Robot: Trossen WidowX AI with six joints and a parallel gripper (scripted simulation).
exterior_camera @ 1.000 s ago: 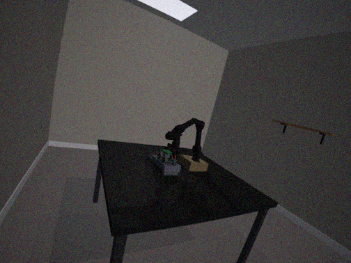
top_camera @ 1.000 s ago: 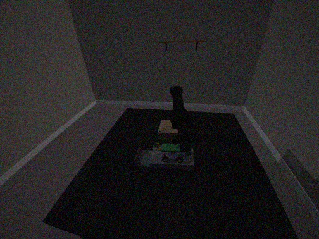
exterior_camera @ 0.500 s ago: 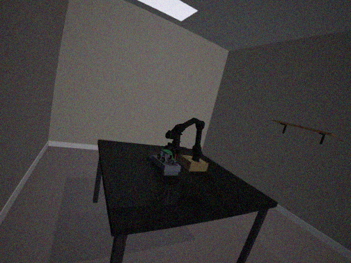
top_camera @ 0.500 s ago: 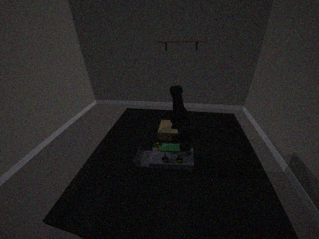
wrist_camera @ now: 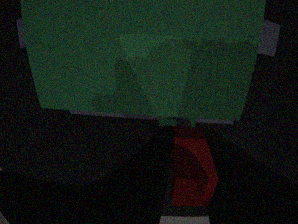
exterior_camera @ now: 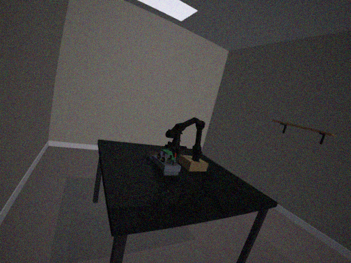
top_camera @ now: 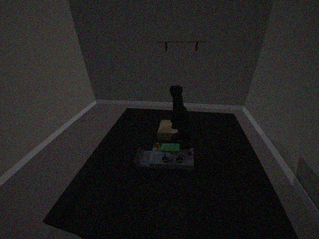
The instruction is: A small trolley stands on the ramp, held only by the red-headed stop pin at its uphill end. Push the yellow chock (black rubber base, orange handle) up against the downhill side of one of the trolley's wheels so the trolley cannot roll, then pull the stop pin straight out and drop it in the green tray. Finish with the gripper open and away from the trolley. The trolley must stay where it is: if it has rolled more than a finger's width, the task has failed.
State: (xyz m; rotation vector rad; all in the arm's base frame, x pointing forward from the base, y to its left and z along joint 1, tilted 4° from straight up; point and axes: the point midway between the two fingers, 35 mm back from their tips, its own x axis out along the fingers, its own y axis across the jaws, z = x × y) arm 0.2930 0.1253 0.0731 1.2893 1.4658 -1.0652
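My gripper tip is now 190 mm to the left of the yellow chock, 60 mm above it and 20 mm past it. Round my gripper tip: trolley (90 mm to the right, 30 mm below, 30 mm ahead); red-headed stop pin (right at my gripper tip).
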